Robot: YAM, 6 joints.
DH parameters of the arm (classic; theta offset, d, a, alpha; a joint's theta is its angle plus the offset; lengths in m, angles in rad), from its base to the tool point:
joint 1: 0 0.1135 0.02 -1.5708
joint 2: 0 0 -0.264 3.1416
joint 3: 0.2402 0 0.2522 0
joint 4: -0.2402 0 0.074 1.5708
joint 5: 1.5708 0 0 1.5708
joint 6: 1.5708 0.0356 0 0
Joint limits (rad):
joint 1: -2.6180..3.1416
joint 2: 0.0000..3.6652
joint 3: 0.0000..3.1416
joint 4: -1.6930..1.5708
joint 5: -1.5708..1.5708
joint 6: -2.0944..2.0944
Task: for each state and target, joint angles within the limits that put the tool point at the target. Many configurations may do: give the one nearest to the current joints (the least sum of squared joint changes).
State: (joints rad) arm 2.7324 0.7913 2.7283 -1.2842 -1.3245 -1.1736
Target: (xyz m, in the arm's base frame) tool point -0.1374 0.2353 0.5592
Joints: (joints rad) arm 1.9762 1.7044 2.4734 -1.1175 -1.2233 -1.1736
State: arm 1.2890 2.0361 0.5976 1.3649 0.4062 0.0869
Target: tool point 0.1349 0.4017 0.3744
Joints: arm 1.2762 1.8968 1.3937 1.2942 0.3568 0.0869
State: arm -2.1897 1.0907 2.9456 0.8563 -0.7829 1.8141
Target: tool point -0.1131 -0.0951 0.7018
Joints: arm -2.6095 1.6834 2.5644 0.8261 -0.7618 1.8141
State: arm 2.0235 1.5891 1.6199 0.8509 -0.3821 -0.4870
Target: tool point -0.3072 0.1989 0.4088
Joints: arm 2.5245 1.5744 1.2580 0.8132 -0.4523 -0.4870
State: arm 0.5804 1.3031 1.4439 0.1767 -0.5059 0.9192
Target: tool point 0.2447 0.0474 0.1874
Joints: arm 0.1271 1.2803 0.6150 -0.1229 -0.4663 0.9192
